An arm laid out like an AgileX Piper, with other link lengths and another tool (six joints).
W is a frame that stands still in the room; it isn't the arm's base.
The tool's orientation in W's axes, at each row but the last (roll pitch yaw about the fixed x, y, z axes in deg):
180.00 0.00 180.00
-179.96 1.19 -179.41
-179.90 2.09 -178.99
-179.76 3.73 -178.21
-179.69 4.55 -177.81
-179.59 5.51 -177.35
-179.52 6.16 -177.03
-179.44 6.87 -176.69
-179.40 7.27 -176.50
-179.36 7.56 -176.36
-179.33 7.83 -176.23
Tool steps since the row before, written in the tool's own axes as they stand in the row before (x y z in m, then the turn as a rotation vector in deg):
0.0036 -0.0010 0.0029 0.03 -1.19 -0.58
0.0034 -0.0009 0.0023 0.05 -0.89 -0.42
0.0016 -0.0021 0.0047 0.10 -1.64 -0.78
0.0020 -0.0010 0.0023 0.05 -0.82 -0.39
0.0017 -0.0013 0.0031 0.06 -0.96 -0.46
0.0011 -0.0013 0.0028 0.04 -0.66 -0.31
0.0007 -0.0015 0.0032 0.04 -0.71 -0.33
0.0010 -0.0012 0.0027 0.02 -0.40 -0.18
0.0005 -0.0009 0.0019 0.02 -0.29 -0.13
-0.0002 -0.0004 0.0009 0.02 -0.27 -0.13
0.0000 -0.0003 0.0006 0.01 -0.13 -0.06
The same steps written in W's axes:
-0.0036 -0.0010 -0.0029 -0.03 -1.19 0.58
-0.0033 -0.0009 -0.0024 -0.05 -0.89 0.42
-0.0014 -0.0021 -0.0048 -0.10 -1.64 0.78
-0.0018 -0.0011 -0.0024 -0.05 -0.82 0.39
-0.0014 -0.0014 -0.0032 -0.06 -0.96 0.46
-0.0008 -0.0014 -0.0029 -0.04 -0.66 0.31
-0.0003 -0.0015 -0.0032 -0.04 -0.71 0.33
-0.0006 -0.0013 -0.0028 -0.02 -0.40 0.18
-0.0002 -0.0009 -0.0019 -0.02 -0.29 0.13
0.0003 -0.0004 -0.0009 -0.02 -0.27 0.13
0.0001 -0.0003 -0.0006 -0.01 -0.13 0.06

